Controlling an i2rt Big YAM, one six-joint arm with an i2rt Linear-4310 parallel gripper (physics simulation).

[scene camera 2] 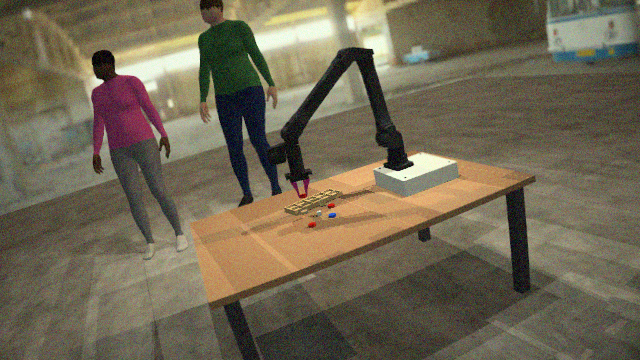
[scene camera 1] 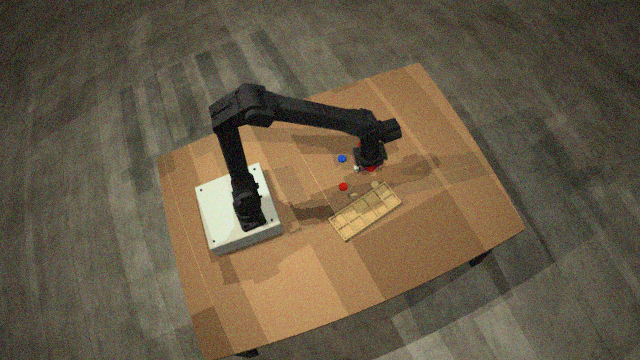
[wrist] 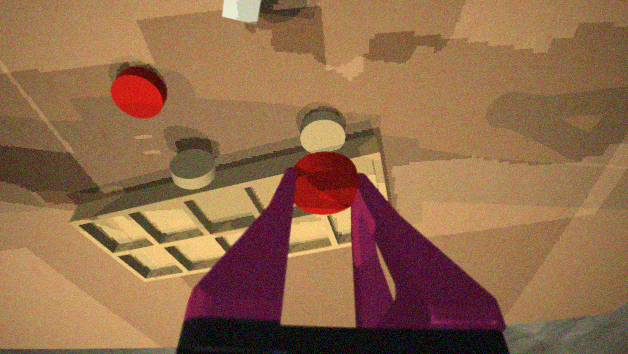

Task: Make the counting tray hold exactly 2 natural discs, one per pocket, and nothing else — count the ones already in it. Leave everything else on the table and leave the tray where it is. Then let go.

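Note:
My gripper (scene camera 1: 370, 168) (scene camera 2: 303, 194) (wrist: 324, 180) is shut on a red disc (wrist: 326, 192), held above the table. In the wrist view the disc overlaps the right part of the counting tray (scene camera 1: 374, 221) (wrist: 125, 201). A natural disc (scene camera 1: 375, 185) (wrist: 323, 136) lies close beside the tray's long side near its right end. Another natural disc (scene camera 1: 354, 195) (wrist: 192, 170) stands by the same side, farther left. No disc shows in the tray's visible pockets; the held disc and fingers hide some pockets in the wrist view.
Another red disc (scene camera 1: 343, 186) (scene camera 2: 331, 205) (wrist: 138, 92) lies near the tray. A further red disc (scene camera 2: 312, 225), a blue disc (scene camera 1: 342, 158) (scene camera 2: 332, 215) and a white cube (scene camera 1: 356, 168) (scene camera 2: 319, 213) (wrist: 242, 10) are farther out. The arm stands on a white base box (scene camera 1: 220, 215) (scene camera 2: 430, 170).

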